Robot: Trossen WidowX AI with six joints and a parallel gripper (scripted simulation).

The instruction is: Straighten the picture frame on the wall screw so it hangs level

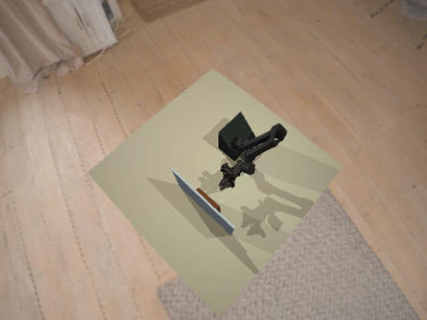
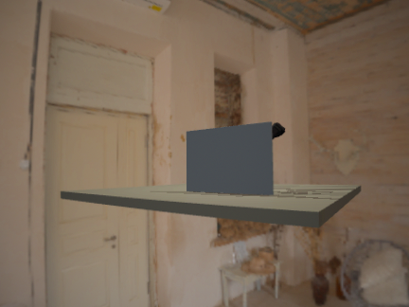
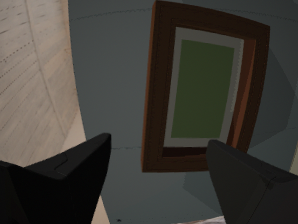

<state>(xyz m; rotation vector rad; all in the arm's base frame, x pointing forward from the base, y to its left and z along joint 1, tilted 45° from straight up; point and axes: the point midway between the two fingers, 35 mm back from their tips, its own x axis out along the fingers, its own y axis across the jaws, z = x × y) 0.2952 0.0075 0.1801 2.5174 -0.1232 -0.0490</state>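
My gripper tip is 100 mm short of the picture frame, 60 mm above it and 10 mm to the left of it. The rest, counted from my gripper tip: grey-blue wall panel 110 mm ahead, 70 mm below, 20 mm to the right.
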